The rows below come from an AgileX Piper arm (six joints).
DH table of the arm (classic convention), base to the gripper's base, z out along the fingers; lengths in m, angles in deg. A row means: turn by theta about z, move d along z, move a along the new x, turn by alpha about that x. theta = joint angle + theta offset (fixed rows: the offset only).
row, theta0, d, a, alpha
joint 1, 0, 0.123, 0, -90
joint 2, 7.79, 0, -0.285, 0
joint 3, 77.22, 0, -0.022, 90
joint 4, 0, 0.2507, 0, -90
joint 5, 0, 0, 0, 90
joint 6, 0, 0.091, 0, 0
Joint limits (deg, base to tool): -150..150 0..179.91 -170..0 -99.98..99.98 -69.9..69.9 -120..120
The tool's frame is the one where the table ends.
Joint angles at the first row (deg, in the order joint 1, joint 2, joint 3, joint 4, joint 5, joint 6):
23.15, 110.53, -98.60, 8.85, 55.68, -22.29
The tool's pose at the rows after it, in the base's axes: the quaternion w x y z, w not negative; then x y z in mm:
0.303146, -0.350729, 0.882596, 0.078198, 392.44, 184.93, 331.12
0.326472, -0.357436, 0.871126, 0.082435, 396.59, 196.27, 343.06
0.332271, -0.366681, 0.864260, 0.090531, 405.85, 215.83, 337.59
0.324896, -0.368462, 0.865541, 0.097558, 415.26, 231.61, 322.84
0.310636, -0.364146, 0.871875, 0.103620, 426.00, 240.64, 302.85
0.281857, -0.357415, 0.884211, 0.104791, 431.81, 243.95, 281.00
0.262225, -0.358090, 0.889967, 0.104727, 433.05, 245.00, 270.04
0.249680, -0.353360, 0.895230, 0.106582, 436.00, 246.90, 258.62
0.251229, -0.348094, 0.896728, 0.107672, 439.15, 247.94, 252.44
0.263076, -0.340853, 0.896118, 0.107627, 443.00, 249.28, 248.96
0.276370, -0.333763, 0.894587, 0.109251, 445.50, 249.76, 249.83
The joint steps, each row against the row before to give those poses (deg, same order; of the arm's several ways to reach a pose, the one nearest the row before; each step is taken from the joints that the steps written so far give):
0.54, -1.02, -7.30, 0.06, 0.18, -0.01
1.13, 1.54, -4.48, 0.00, 0.01, 0.07
1.69, 3.91, -4.71, 0.23, -0.10, 0.32
1.17, 3.94, -3.27, 0.16, 0.00, 0.94
0.28, 3.78, -2.20, 0.51, 0.00, 0.79
0.00, 2.64, -0.34, 0.03, 1.05, 1.23
0.00, 1.18, -0.04, 0.13, 1.19, 0.16
0.00, 1.44, -0.24, 0.20, 0.21, 0.62
-0.06, 0.79, 0.00, 0.07, -1.02, 0.41
0.00, 0.57, 0.01, -0.23, -2.03, 0.62
-0.04, 0.07, -0.01, -0.05, -1.71, 0.54

